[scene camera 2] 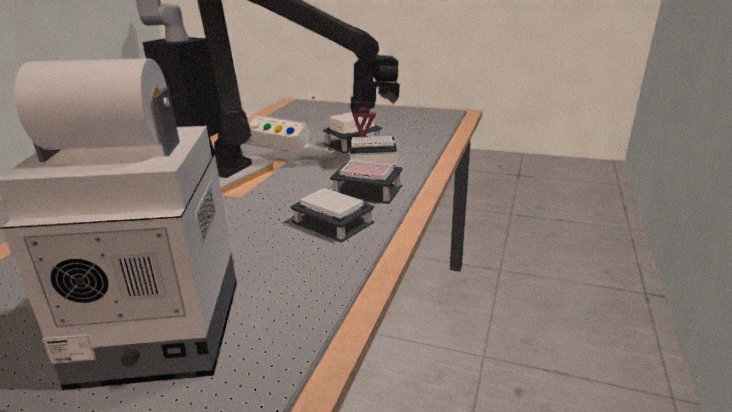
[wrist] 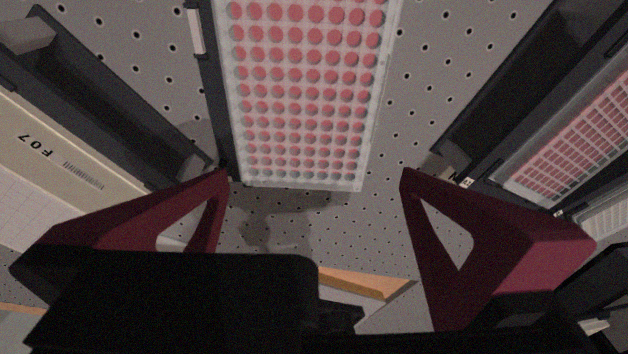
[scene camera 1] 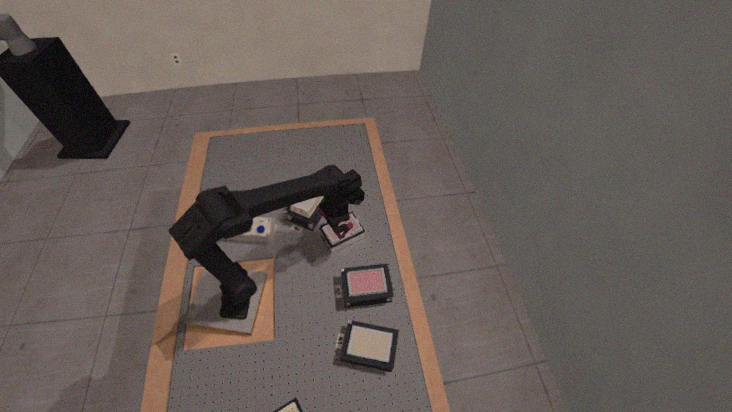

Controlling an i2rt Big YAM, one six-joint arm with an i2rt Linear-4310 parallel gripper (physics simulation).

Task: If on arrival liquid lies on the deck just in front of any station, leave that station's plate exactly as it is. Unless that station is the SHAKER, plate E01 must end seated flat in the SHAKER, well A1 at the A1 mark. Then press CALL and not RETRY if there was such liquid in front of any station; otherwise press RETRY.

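Places are measured from the arm's base along level axes (x ahead, y left, z up), in millimetres.
Where they show: gripper, between the fingertips: [scene camera 2: 361, 132] [wrist: 314, 177] [scene camera 1: 334, 228]; arm's base, origin of its link: [scene camera 2: 228, 166] [wrist: 327, 315] [scene camera 1: 236, 300].
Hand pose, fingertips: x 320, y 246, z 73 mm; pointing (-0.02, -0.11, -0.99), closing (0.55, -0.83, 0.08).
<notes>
Each offset is from my fingertips to the top centre of the thing. "spot": to the spot under its first point.
My gripper [scene camera 1: 344, 230] [scene camera 2: 363, 130] [wrist: 314, 177] is open and empty, low at a plate with pink wells @(19 mm down, 26 mm ahead, 21 mm left) [scene camera 1: 334, 239] [scene camera 2: 381, 141] [wrist: 305, 75] that sits on a low dark base. In the wrist view the plate lies beyond and between the fingertips. A cream plate marked F07 @(2 mm up, 115 mm back, 145 mm left) [scene camera 1: 307, 205] [scene camera 2: 340, 122] [wrist: 50, 150] is on a raised stand to the left. Another pink plate @(26 mm down, 115 mm ahead, 184 mm right) [scene camera 1: 366, 282] [scene camera 2: 367, 169] [wrist: 565, 145] and a cream-topped plate @(35 mm down, 125 mm ahead, 382 mm right) [scene camera 1: 371, 344] [scene camera 2: 331, 202] sit on raised stands. Button labels, the E01 label and the A1 mark are not readable. Dark patches on the deck may be shadow or liquid; I cannot tell.
A white button box @(13 mm down, 349 mm back, 39 mm left) [scene camera 1: 260, 236] [scene camera 2: 279, 138] stands near the arm's base. A large white machine with a roll @(359 mm up, 62 mm ahead, 844 mm right) [scene camera 2: 117, 194] stands on the near deck. Part of another plate @(spot: 26 mm up, 86 mm back, 562 mm right) [scene camera 1: 290, 407] shows at the bottom edge. A wooden rim [scene camera 1: 387, 199] [scene camera 2: 389, 276] borders the perforated deck.
</notes>
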